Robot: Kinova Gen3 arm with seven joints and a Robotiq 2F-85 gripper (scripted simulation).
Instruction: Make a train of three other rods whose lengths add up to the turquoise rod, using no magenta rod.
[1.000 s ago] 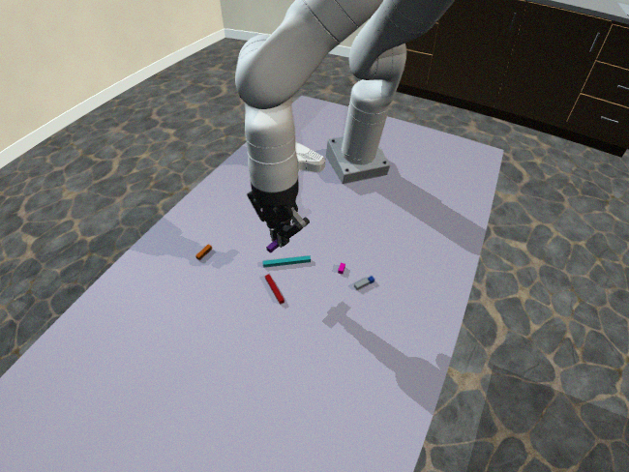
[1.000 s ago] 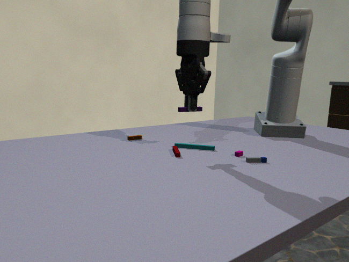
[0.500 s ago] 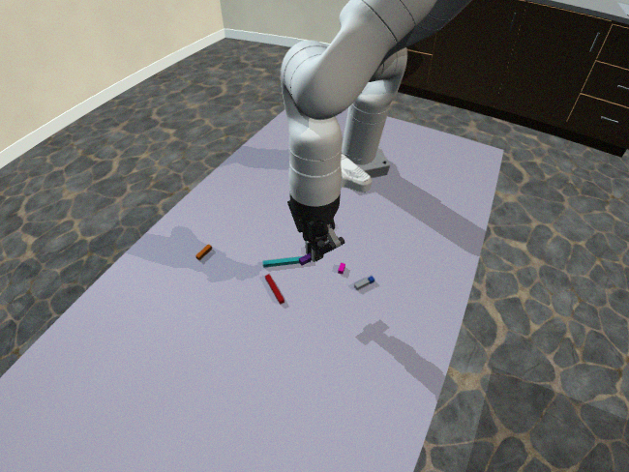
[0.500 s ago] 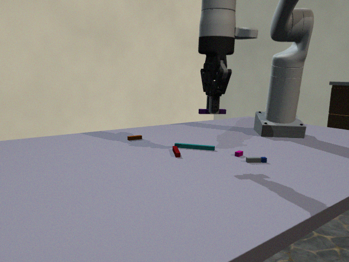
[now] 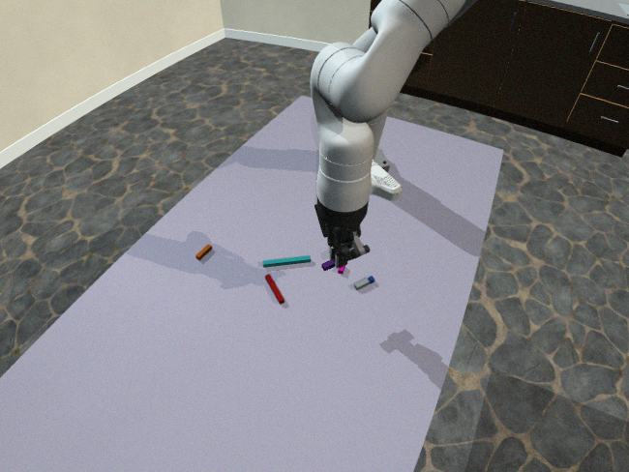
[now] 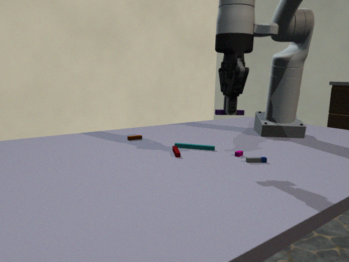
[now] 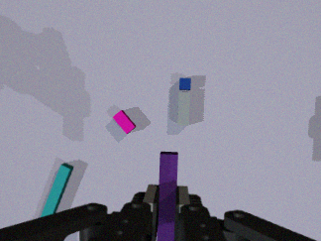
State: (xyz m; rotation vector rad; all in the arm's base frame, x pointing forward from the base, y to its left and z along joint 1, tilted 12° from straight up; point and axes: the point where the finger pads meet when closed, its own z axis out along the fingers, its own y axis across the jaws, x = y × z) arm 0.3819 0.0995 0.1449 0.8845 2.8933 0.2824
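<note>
Now: the grey rod 110 mm below my hand, 40 mm to the left of it and 40 mm behind it. Also, from my hand: blue rod 110 mm below, 60 mm behind, 50 mm to the left; purple rod 10 mm below; magenta rod 110 mm below, 60 mm behind, 10 mm to the right.
</note>
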